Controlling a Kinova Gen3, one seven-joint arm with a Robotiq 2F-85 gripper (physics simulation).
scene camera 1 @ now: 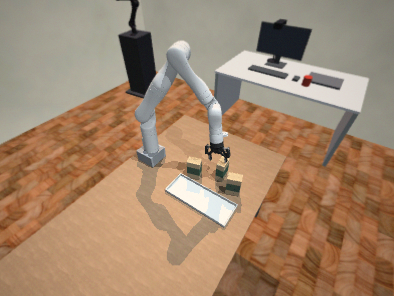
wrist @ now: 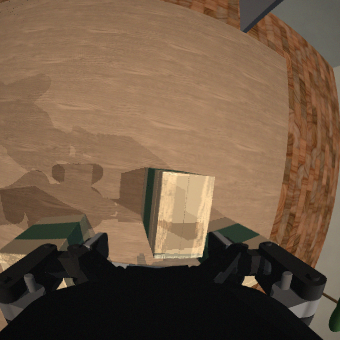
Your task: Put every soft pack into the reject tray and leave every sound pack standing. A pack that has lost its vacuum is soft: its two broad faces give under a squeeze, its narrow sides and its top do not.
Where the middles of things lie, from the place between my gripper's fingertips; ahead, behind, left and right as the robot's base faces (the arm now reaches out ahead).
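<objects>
The white reject tray [scene camera 1: 219, 209] is 140 mm below my hand. Measured from my hand again, the tray sits 190 mm to the right of it, and 20 mm behind it.
</objects>
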